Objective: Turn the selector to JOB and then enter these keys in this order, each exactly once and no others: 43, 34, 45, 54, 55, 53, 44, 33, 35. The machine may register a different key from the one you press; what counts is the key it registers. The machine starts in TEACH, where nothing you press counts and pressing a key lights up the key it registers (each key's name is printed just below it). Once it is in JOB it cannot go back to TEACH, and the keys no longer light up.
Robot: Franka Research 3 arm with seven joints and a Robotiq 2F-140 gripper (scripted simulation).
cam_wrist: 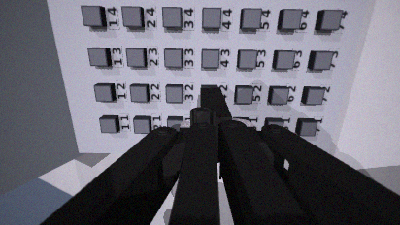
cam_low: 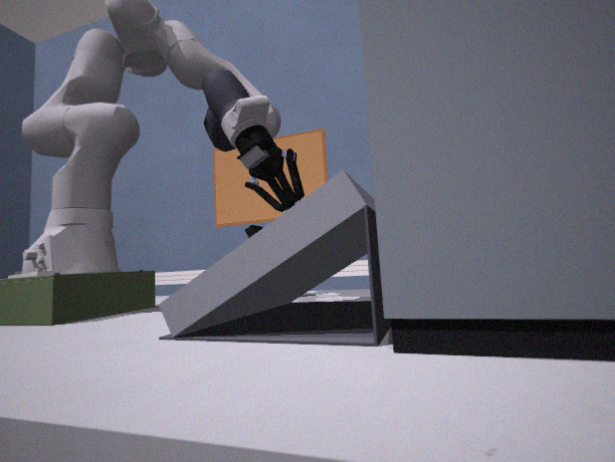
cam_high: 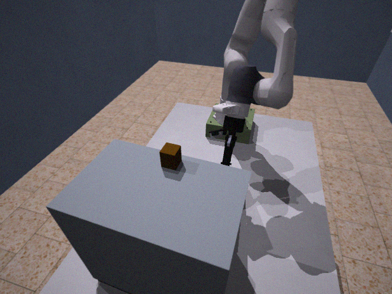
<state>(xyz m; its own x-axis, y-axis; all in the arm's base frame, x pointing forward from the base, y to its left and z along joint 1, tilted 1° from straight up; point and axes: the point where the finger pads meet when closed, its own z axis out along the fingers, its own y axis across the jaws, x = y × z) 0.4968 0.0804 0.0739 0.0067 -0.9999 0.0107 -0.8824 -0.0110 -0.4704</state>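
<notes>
Now: hand 30 mm short of the key 44, 70 mm to the left of it and 60 mm above it. Round my hand: key 53: 30 mm to the right, 80 mm below; then key 33: 60 mm ahead, 30 mm to the right, 40 mm below; then key 43: 30 mm ahead, 30 mm to the right, 60 mm below.
</notes>
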